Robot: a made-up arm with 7 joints.
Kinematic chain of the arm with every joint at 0, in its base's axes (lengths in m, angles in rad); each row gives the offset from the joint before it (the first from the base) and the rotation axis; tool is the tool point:
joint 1: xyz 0 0.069 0 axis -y
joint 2: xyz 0 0.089 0 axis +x
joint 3: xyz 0 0 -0.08 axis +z
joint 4: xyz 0 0 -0.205 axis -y
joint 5: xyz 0 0 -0.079 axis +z
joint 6: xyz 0 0 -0.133 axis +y
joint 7: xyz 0 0 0 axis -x
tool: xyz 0 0 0
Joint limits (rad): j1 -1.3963..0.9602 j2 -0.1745..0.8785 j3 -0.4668..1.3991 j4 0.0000..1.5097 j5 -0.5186..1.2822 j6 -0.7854..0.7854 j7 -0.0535..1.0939
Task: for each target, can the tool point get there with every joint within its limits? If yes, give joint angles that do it. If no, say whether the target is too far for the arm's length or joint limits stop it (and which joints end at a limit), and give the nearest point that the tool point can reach.
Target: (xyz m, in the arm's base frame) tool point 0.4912 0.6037 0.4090
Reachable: no: too far | nearest point 0.2594 0.4504 0.0613 | short by 0.445 m
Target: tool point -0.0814 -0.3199 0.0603
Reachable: no: joint limits stop it (at a limit: joint 1, joint 2, joint 3, joint 4) | nearest point -0.2399 0.0125 -0.2342 | short by 0.471 m
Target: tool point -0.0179 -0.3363 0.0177
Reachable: no: joint limits stop it (at a limit: joint 1, joint 2, joint 3, joint 4) | nearest point -0.2399 0.0125 -0.2342 | short by 0.484 m
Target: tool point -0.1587 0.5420 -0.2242
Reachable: yes | joints -0.7804 0.7008 1.2089 0.6424 0.8833 0.1832 0.6929
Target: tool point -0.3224 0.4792 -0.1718
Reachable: yes | joints -1.2040 0.5731 1.0232 0.4171 0.3722 -0.1622 0.5100
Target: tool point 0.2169 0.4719 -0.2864
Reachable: yes | joints 0.3221 0.7414 0.0148 0.5741 0.5571 -0.4598 0.1899
